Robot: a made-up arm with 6 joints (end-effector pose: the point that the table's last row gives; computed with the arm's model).
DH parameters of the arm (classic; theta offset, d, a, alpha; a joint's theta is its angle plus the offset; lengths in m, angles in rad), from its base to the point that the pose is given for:
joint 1: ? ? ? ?
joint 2: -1.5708 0 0.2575 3.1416
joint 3: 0 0 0 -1.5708
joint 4: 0 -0.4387 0 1.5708
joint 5: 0 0.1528 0 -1.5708
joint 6: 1.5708 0 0 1.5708
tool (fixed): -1.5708 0 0 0
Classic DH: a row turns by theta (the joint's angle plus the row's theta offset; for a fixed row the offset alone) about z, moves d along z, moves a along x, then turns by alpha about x.
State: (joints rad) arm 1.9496 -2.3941 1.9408 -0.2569 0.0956 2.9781
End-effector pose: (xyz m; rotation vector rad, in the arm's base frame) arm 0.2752 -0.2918 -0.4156 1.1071 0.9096 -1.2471
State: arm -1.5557 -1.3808 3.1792 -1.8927 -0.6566 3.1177
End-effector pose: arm 0.0413 0.4634 -0.1962 0.3026 0.9286 -0.2272
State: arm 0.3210 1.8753 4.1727 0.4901 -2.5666 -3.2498
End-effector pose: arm -0.0519 -0.1593 0.3697 -2.6760 0.0303 0.4373
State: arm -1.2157 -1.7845 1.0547 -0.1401 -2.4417 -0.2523
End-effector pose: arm -0.3728 0.5700 0.2632 -0.1232 -0.4073 -1.0813
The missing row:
joint 1: 0 0.1668 0 -1.5708
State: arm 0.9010 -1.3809 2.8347 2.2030 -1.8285 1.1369
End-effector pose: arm -0.2903 -0.2211 -0.2290 1.6091 0.0412 -0.0352
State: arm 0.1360 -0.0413 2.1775 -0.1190 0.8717 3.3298
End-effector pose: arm -0.2380 -0.1857 0.7848 -0.0985 0.1606 -2.9120
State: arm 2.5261 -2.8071 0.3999 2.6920 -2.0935 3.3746
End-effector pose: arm 0.3435 -0.4114 -0.1714 -1.4130 -0.3478 2.0402
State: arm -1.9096 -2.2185 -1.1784 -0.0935 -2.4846 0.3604
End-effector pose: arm -0.1531 0.0232 0.3826 1.0398 1.1495 -1.1936
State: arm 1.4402 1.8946 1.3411 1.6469 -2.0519 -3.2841
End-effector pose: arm 0.0793 0.6930 -0.0161 1.1218 -0.5704 -0.2571
